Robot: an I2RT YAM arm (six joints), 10 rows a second.
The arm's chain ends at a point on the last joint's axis. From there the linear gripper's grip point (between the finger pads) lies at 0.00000 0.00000 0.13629 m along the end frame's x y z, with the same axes.
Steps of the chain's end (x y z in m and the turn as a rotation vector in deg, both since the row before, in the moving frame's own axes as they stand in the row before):
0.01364, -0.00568, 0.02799, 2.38, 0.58, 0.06
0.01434, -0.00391, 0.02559, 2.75, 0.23, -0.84
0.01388, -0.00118, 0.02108, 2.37, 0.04, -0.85
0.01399, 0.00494, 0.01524, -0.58, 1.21, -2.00
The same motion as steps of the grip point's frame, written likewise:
0.01502, -0.01134, 0.02787, 2.38, 0.58, 0.06
0.01484, -0.01045, 0.02543, 2.75, 0.23, -0.84
0.01393, -0.00682, 0.02096, 2.37, 0.04, -0.85
0.01689, 0.00627, 0.01520, -0.58, 1.21, -2.00

